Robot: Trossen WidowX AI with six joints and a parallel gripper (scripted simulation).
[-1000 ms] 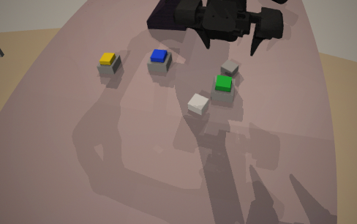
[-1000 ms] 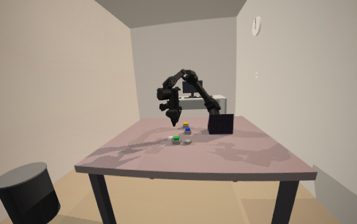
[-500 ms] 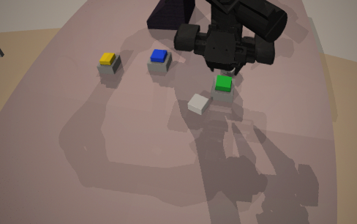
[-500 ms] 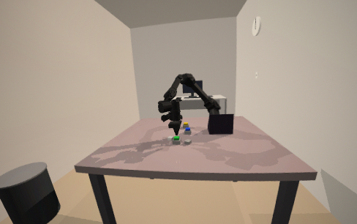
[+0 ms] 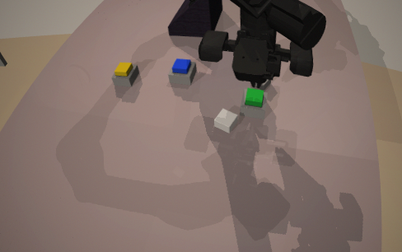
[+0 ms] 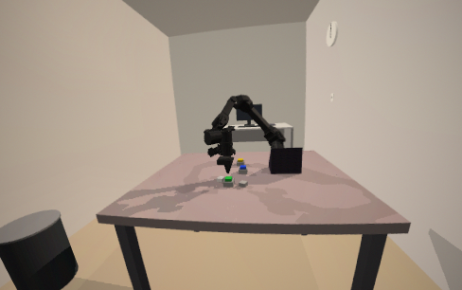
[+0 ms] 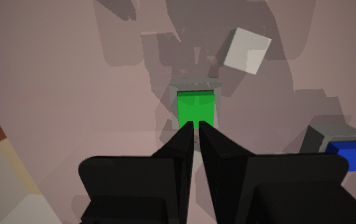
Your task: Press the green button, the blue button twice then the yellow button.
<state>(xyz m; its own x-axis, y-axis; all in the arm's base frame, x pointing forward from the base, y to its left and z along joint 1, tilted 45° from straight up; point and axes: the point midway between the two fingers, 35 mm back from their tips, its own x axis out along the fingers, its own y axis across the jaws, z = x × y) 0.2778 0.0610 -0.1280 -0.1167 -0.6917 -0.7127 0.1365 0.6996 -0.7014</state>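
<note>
Now: the green button 3 cm below my gripper tip. The rest, counted from my gripper tip: white block: 5 cm to the right, 5 cm below, 4 cm ahead; then blue button: 15 cm to the right, 8 cm behind, 3 cm below; then grey block: 7 cm behind, 5 cm below, 2 cm to the left.
</note>
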